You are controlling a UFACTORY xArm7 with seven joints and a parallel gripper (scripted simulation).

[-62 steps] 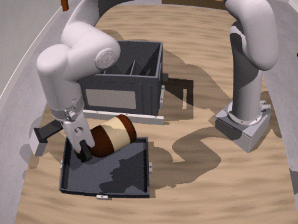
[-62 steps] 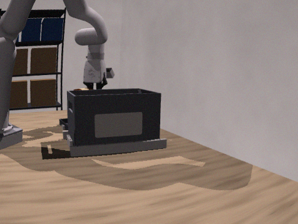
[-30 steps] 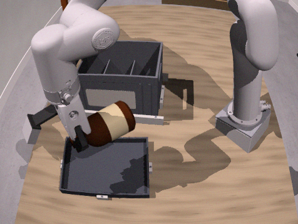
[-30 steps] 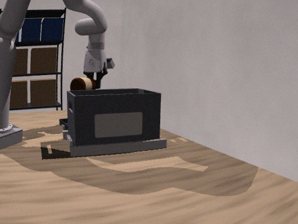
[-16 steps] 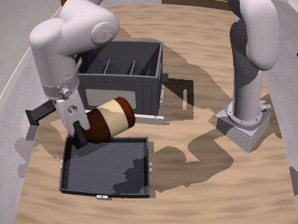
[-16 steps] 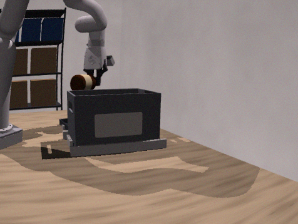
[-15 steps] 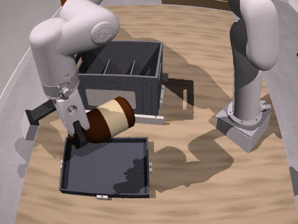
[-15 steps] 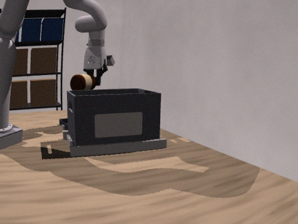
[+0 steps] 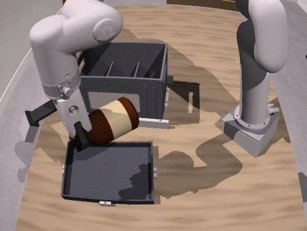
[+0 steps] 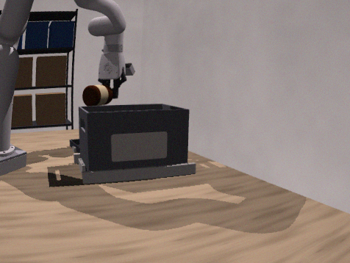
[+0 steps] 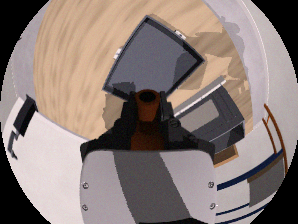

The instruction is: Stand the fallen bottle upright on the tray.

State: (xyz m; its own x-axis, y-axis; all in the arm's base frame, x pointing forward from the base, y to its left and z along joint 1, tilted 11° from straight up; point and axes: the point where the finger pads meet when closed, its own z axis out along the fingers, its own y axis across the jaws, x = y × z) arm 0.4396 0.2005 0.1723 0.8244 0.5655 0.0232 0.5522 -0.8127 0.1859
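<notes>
The brown bottle is 50 mm behind my hand and 30 mm to the right of it. The rest, counted from my hand: dark crate (310 mm to the right, 120 mm below, 60 mm behind); tray (190 mm below, 30 mm to the right, 30 mm behind).
</notes>
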